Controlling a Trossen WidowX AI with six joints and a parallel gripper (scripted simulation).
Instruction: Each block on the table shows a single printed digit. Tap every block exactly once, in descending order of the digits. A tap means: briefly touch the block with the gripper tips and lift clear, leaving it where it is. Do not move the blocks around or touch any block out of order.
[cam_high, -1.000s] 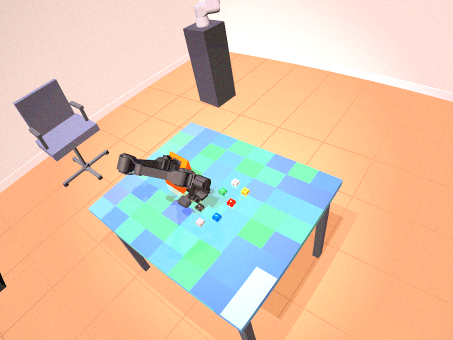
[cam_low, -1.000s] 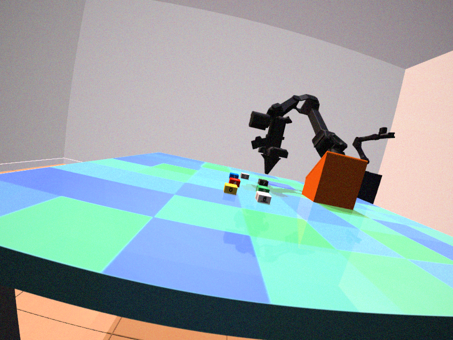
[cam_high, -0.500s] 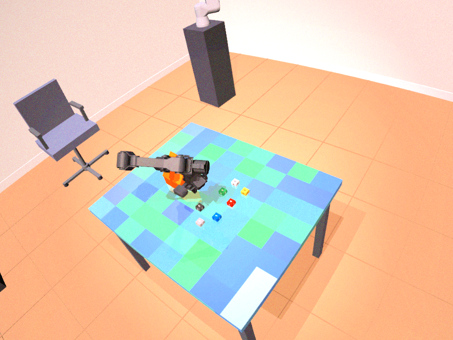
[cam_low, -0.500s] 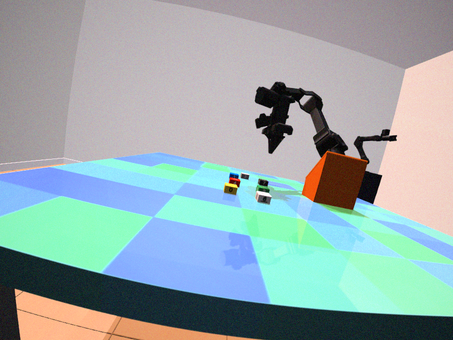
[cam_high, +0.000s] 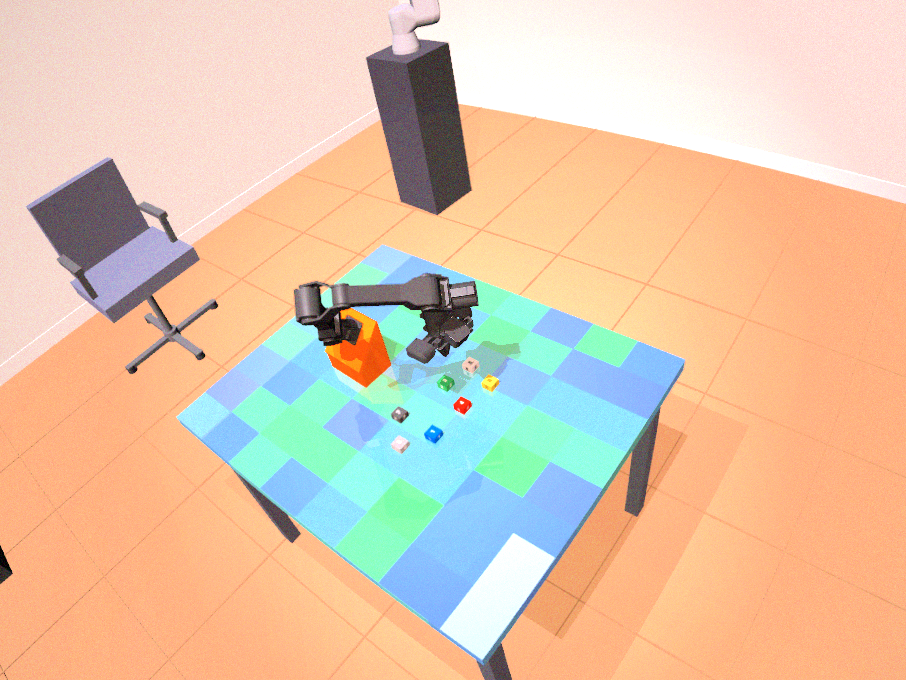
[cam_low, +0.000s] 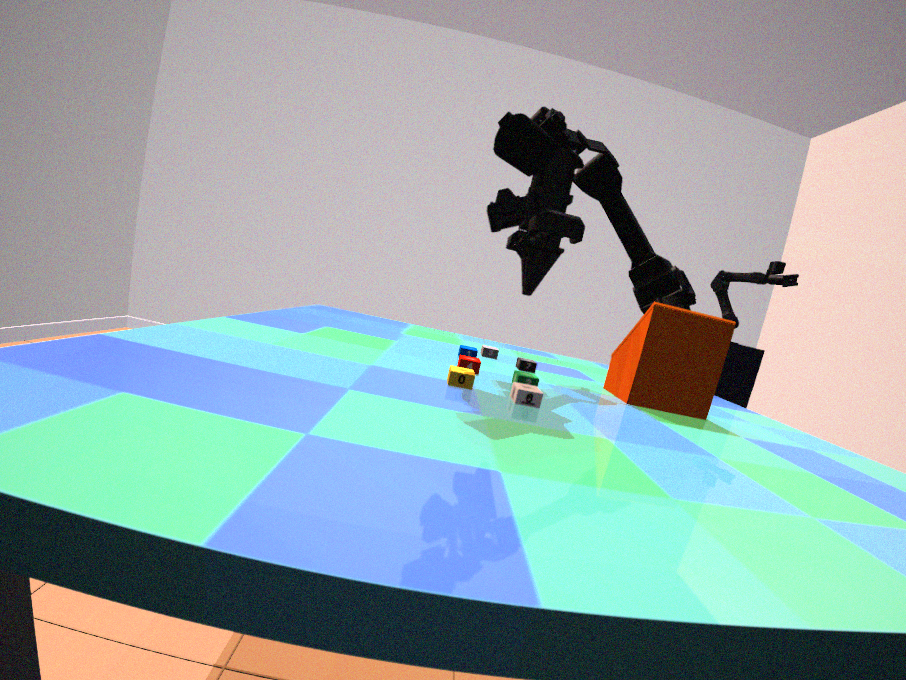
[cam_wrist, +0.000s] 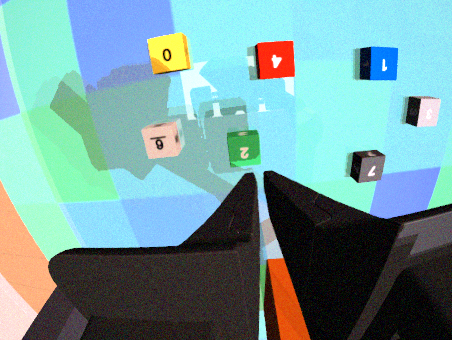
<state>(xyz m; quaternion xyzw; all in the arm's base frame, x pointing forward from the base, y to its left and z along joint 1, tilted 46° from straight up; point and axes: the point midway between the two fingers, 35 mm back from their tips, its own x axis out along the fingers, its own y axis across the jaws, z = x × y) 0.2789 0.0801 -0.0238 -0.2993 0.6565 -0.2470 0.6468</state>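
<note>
Right now the white block is 1 cm behind my gripper tip, 9 cm to the left of it and 12 cm below it. Round my gripper tip: green block 3 cm behind, 12 cm below; red block 6 cm ahead, 3 cm to the right, 12 cm below; yellow block 7 cm ahead, 7 cm to the left, 12 cm below.
</note>
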